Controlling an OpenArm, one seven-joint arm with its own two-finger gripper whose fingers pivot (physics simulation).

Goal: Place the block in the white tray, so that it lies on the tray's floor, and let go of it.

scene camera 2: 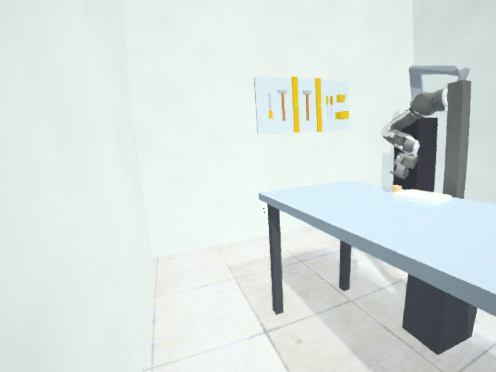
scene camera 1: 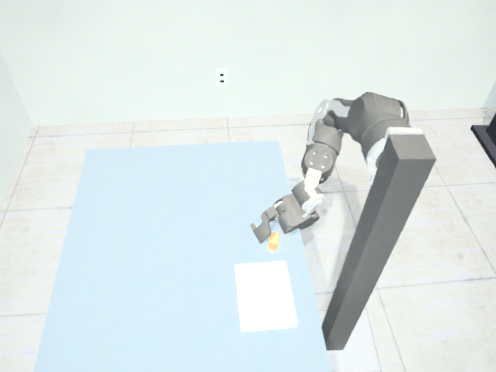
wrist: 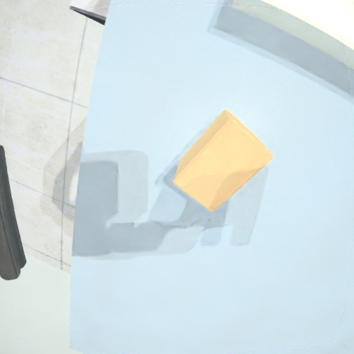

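Observation:
The orange block (scene camera 1: 273, 242) (scene camera 2: 396, 188) (wrist: 224, 162) lies on the blue table, just beyond the tray's near-gripper edge and outside the tray. The white tray (scene camera 1: 266, 297) (scene camera 2: 423, 197) (wrist: 327, 16) lies flat on the table, and part of it shows at the top right of the wrist view. My gripper (scene camera 1: 285, 231) (scene camera 2: 398, 175) is open and empty, above the table near its edge, over and slightly to the side of the block. In the wrist view one dark finger shows at the left edge; the other finger is out of sight.
The blue table (scene camera 1: 165, 240) (scene camera 2: 320, 210) ends close to the gripper and tray. A dark upright post (scene camera 1: 377, 245) (scene camera 2: 457, 140) that carries the arm stands beyond that edge. A tool board (scene camera 2: 275, 125) hangs on the wall.

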